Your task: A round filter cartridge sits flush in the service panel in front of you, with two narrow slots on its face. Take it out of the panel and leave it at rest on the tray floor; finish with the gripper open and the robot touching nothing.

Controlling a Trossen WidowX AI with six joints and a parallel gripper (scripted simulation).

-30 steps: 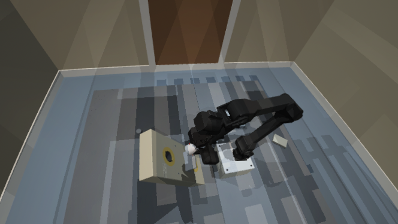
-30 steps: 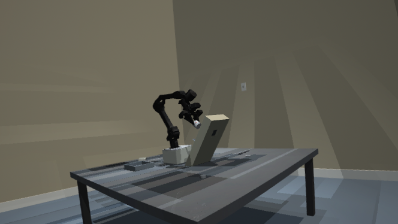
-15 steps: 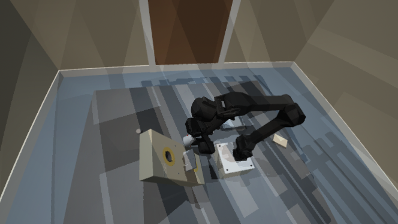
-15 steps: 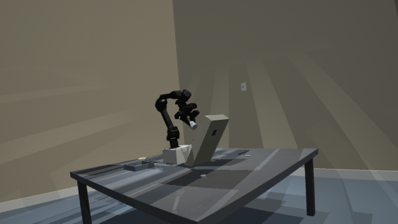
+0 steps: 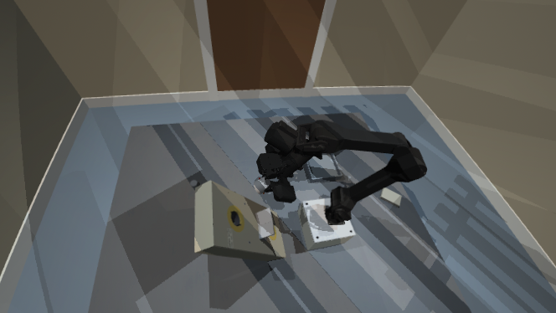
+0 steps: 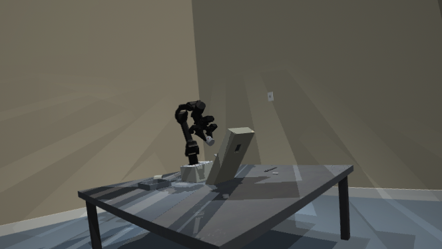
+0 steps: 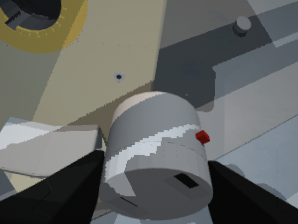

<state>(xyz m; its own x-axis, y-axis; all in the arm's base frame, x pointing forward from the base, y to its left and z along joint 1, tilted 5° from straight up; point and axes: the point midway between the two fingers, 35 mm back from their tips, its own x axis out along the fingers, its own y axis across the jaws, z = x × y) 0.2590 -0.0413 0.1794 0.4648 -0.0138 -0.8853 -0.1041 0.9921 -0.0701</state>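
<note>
My gripper tip is 300 mm past the dark tray, 250 mm above it and 230 mm to the left of it. Round my gripper tip: tan card: 610 mm behind, 250 mm below, 70 mm to the right; then grey filter cartridge: right at my gripper tip; then beige service panel: 110 mm below, 90 mm to the left, 50 mm ahead.
</note>
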